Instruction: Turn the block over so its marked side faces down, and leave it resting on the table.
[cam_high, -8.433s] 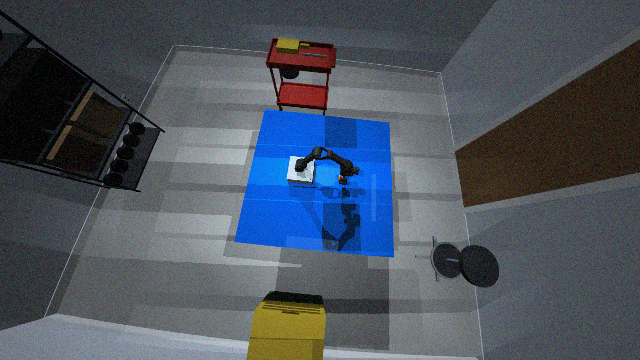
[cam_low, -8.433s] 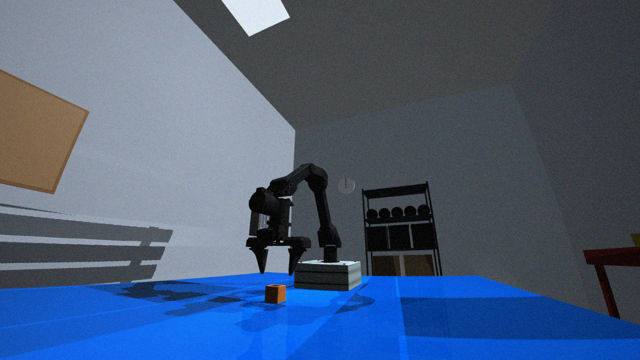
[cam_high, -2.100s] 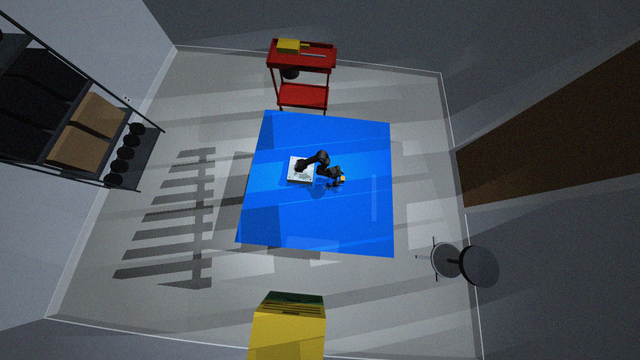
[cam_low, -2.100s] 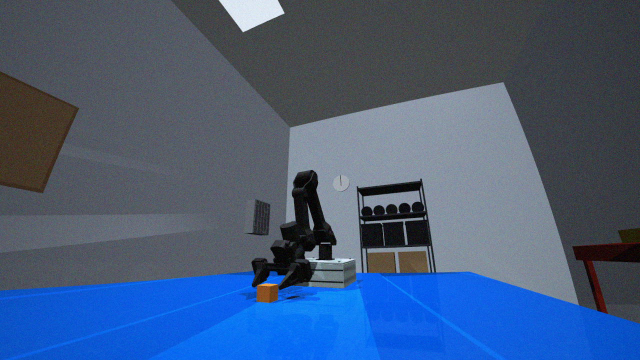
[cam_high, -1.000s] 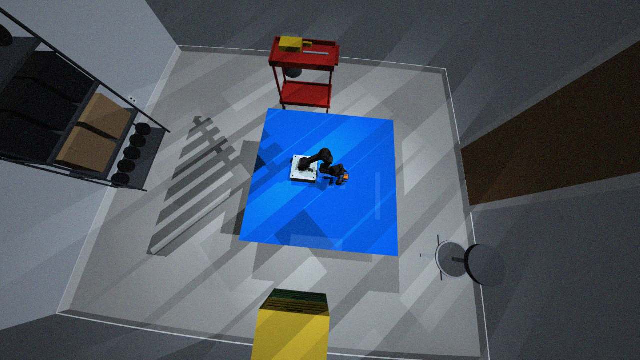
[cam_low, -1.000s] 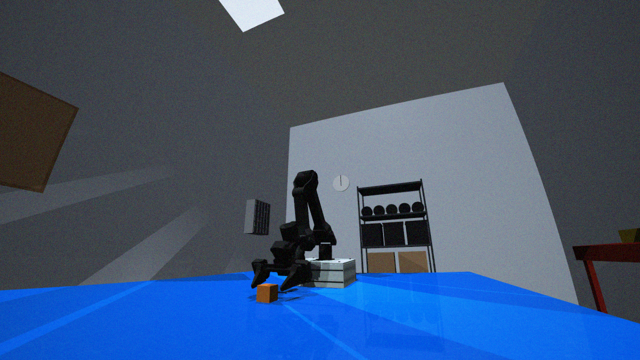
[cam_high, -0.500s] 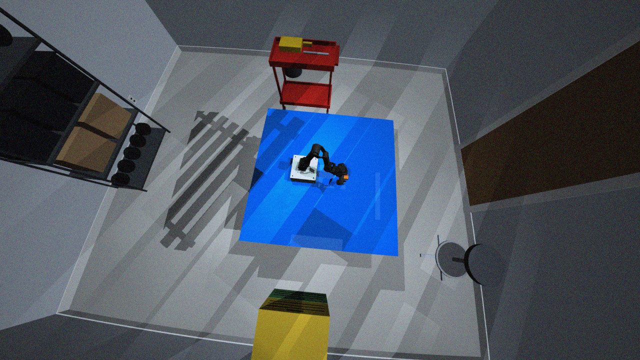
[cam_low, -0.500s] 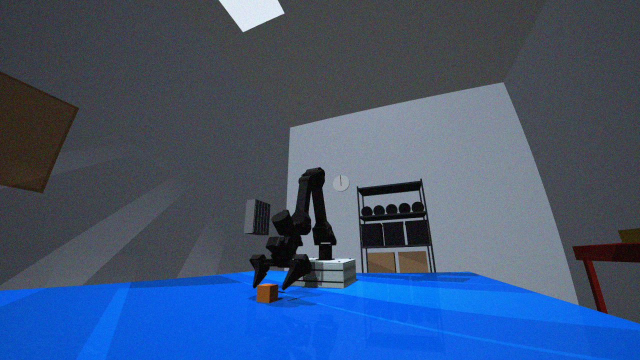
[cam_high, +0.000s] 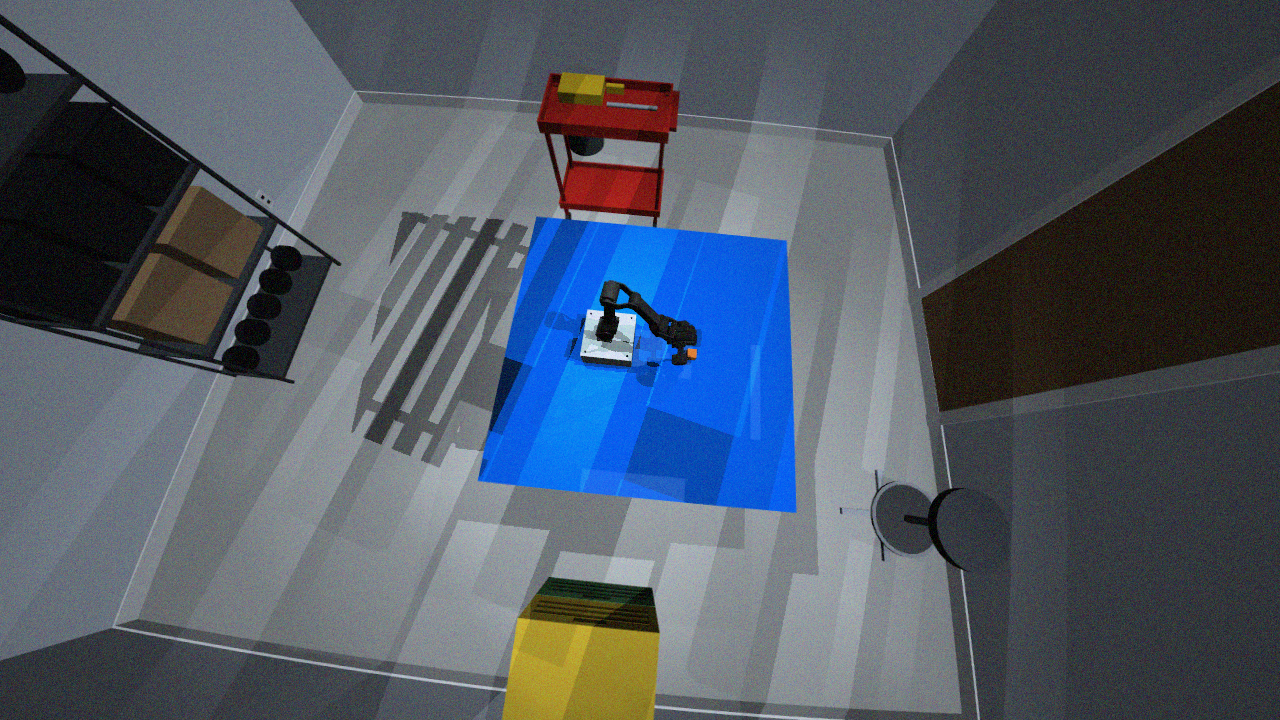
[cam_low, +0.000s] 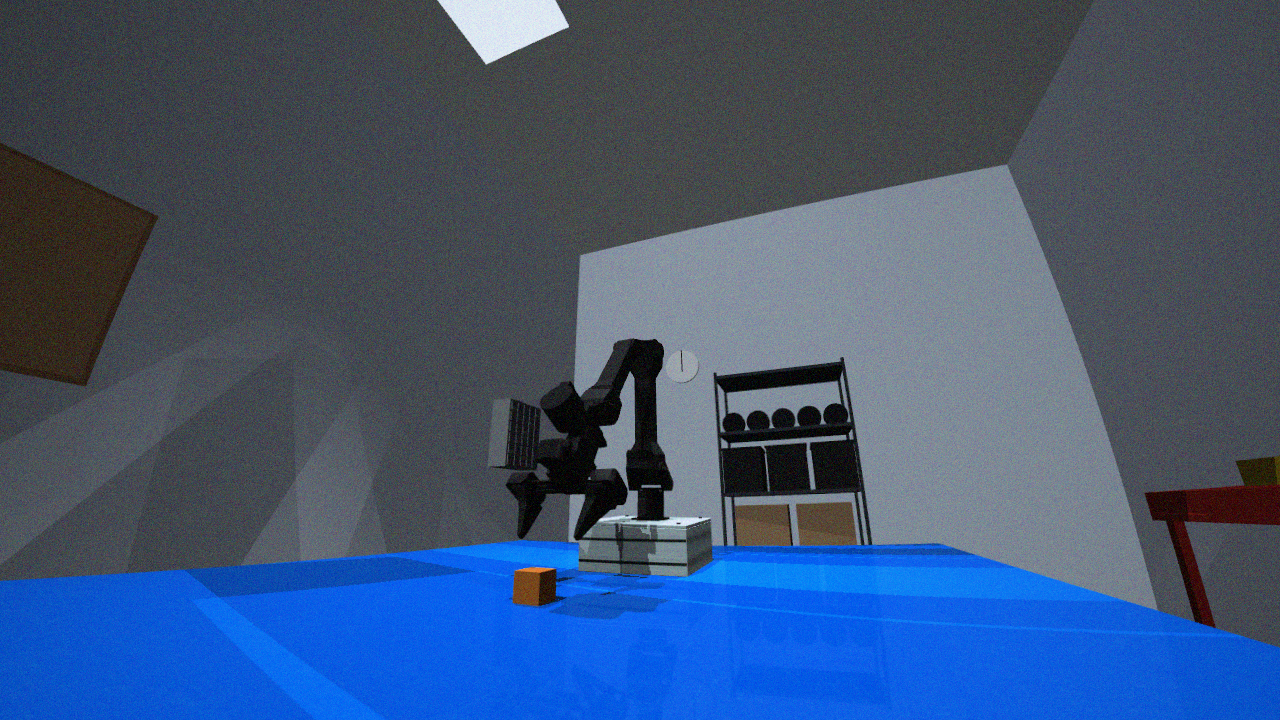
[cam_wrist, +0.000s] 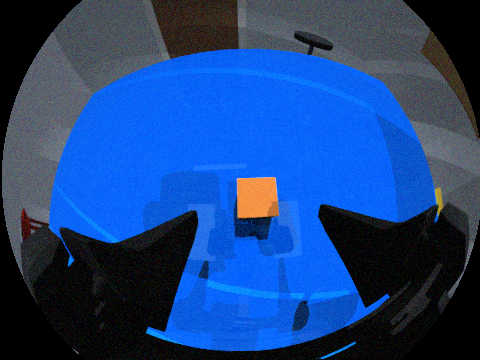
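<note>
Right now my gripper tip is 60 mm above the orange block and 10 mm short of it.
</note>
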